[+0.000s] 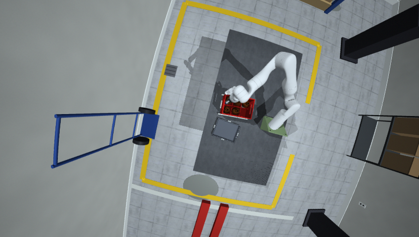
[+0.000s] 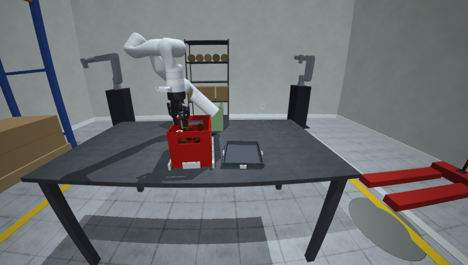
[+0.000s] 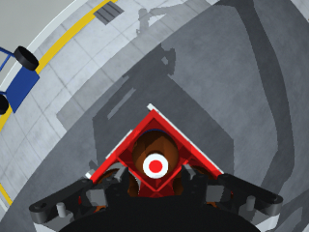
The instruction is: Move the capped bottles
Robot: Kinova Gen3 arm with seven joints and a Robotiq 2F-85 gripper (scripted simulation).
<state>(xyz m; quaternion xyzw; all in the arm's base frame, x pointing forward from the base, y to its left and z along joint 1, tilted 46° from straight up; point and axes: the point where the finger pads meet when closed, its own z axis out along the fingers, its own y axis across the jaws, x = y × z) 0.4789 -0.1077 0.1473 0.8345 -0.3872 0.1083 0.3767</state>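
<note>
The red crate is 110 mm below my hand, 90 mm behind it and 50 mm to the left of it. The rest, counted from my hand: grey tray 300 mm to the left, 190 mm below, 40 mm behind.
</note>
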